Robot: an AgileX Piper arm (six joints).
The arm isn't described. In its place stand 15 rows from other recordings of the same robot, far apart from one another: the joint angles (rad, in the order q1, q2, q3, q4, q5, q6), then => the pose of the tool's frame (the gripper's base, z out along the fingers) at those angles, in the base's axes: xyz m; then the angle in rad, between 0 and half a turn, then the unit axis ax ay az.
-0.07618 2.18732 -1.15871 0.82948 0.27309 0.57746 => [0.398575, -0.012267, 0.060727, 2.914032, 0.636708, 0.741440, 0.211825]
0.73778 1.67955 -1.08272 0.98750 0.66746 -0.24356 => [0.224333, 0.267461, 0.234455, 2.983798, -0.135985, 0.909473, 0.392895]
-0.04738 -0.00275 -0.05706 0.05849 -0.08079 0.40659 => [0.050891, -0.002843, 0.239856, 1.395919, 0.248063, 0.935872, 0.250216]
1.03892 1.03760 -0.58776 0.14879 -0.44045 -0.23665 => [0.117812, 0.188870, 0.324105, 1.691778, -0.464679, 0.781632, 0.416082]
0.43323 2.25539 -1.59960 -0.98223 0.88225 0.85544 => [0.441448, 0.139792, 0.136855, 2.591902, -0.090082, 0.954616, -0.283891]
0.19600 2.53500 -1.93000 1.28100 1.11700 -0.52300 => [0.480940, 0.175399, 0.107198, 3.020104, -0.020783, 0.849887, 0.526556]
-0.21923 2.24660 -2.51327 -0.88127 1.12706 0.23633 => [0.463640, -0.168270, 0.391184, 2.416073, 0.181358, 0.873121, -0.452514]
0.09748 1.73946 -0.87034 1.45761 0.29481 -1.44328 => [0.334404, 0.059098, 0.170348, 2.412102, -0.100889, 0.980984, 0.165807]
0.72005 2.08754 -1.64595 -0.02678 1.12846 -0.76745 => [0.320126, 0.277871, 0.192434, 3.054261, -0.680809, 0.732339, -0.013392]
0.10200 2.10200 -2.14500 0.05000 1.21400 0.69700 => [0.461848, 0.051556, 0.320964, 2.713562, 0.293799, 0.948386, 0.119353]
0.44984 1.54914 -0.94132 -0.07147 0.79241 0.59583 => [0.257972, 0.119425, 0.212667, 2.889940, 0.051133, 0.997898, 0.039801]
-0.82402 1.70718 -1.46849 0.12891 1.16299 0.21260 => [0.246324, -0.250316, 0.294080, 2.860139, 0.510823, 0.859433, 0.020857]
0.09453 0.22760 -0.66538 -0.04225 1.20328 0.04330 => [0.010669, -0.002591, 0.312007, 2.248362, -0.023769, 0.999671, 0.009651]
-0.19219 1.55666 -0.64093 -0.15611 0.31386 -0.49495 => [0.252783, -0.053639, 0.153448, 2.766795, -0.217296, 0.969853, -0.110311]
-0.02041 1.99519 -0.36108 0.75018 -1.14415 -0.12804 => [0.239727, -0.061385, 0.078096, 2.100855, 0.309080, 0.912620, -0.267571]
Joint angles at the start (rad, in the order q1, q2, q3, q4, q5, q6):
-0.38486 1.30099 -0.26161 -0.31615 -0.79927 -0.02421
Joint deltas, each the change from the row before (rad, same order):
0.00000 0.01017 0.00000 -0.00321 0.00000 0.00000
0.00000 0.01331 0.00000 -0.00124 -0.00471 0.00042
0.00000 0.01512 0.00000 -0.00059 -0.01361 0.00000
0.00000 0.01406 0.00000 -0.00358 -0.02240 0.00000
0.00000 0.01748 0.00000 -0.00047 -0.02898 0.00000
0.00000 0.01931 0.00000 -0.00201 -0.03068 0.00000
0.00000 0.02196 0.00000 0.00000 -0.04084 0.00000
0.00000 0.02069 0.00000 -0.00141 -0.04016 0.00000
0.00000 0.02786 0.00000 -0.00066 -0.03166 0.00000
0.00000 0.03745 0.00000 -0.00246 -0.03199 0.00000
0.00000 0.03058 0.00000 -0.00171 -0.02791 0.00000
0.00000 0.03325 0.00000 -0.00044 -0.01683 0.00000
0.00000 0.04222 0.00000 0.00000 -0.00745 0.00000
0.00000 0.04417 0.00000 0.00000 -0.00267 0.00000
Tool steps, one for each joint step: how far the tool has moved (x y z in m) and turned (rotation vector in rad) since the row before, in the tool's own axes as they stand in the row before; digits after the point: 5 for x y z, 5 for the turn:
0.00199 0.00046 0.00110 -0.00475 0.00955 0.00004
0.00219 0.00040 0.00144 -0.00399 0.00783 0.00257
0.00174 0.00038 0.00163 -0.00373 0.00065 0.00305
0.00075 0.00053 0.00149 -0.00544 -0.00920 0.00087
0.00087 0.00038 0.00180 -0.00372 -0.01251 0.00390
0.00114 0.00052 0.00192 -0.00518 -0.01252 0.00351
0.00083 0.00041 0.00209 -0.00380 -0.02014 0.00562
0.00071 0.00047 0.00186 -0.00448 -0.02069 0.00465
0.00310 0.00057 0.00238 -0.00532 -0.00542 0.00720
0.00523 0.00091 0.00302 -0.00846 0.00323 0.00914
0.00418 0.00069 0.00235 -0.00641 0.00084 0.00786
0.00585 0.00066 0.00242 -0.00586 0.01445 0.00940
0.00876 0.00083 0.00291 -0.00714 0.03228 0.01229
0.00965 0.00088 0.00298 -0.00752 0.03889 0.01289

